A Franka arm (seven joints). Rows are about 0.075 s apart.
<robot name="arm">
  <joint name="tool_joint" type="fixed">
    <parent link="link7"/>
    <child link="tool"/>
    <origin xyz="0 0 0.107"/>
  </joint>
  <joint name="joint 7" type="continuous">
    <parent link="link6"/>
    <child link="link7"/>
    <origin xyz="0.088 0 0" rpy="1.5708 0 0"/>
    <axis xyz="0 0 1"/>
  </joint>
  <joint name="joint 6" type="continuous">
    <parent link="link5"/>
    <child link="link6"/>
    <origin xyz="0 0 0" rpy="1.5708 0 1.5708"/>
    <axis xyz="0 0 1"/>
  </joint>
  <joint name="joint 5" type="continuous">
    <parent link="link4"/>
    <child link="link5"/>
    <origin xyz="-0.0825 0.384 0" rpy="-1.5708 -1.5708 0"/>
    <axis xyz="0 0 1"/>
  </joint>
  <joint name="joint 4" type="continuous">
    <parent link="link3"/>
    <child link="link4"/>
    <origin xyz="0 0.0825 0" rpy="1.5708 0 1.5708"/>
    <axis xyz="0 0 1"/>
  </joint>
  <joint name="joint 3" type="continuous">
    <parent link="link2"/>
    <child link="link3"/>
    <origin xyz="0 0.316 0" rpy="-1.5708 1.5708 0"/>
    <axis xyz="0 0 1"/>
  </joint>
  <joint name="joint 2" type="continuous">
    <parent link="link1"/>
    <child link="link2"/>
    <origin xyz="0 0 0" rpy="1.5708 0 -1.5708"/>
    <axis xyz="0 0 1"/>
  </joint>
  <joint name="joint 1" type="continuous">
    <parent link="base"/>
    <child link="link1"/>
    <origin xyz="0 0 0.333" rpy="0 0 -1.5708"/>
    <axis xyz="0 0 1"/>
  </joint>
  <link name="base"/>
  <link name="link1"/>
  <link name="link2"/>
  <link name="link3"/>
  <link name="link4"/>
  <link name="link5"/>
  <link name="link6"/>
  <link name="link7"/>
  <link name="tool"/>
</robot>
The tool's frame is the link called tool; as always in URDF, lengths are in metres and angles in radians. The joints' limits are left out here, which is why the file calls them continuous.
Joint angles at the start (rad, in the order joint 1, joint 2, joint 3, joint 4, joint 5, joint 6, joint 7): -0.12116 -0.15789 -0.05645 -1.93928 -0.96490 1.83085 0.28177
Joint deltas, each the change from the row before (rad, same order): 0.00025 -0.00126 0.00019 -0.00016 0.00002 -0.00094 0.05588; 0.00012 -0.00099 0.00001 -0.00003 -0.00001 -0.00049 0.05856; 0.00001 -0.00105 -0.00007 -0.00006 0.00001 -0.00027 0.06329; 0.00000 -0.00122 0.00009 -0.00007 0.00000 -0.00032 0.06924; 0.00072 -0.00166 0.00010 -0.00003 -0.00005 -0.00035 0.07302; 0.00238 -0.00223 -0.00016 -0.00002 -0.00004 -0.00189 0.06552; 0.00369 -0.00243 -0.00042 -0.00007 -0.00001 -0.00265 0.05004; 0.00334 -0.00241 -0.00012 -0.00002 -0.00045 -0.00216 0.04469
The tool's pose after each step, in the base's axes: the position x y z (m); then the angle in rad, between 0 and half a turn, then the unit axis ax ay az. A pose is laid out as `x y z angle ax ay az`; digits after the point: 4 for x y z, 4 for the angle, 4 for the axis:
0.5044 -0.1598 0.5897 2.2214 0.9886 -0.1356 0.0650
0.5041 -0.1597 0.5902 2.2255 0.9831 -0.1646 0.0797
0.5038 -0.1598 0.5907 2.2311 0.9760 -0.1957 0.0955
0.5035 -0.1597 0.5913 2.2383 0.9668 -0.2293 0.1126
0.5032 -0.1593 0.5921 2.2473 0.9556 -0.2639 0.1308
0.5027 -0.1582 0.5932 2.2565 0.9444 -0.2943 0.1469
0.5023 -0.1567 0.5943 2.2642 0.9350 -0.3169 0.1591
0.5020 -0.1552 0.5954 2.2714 0.9262 -0.3365 0.1702

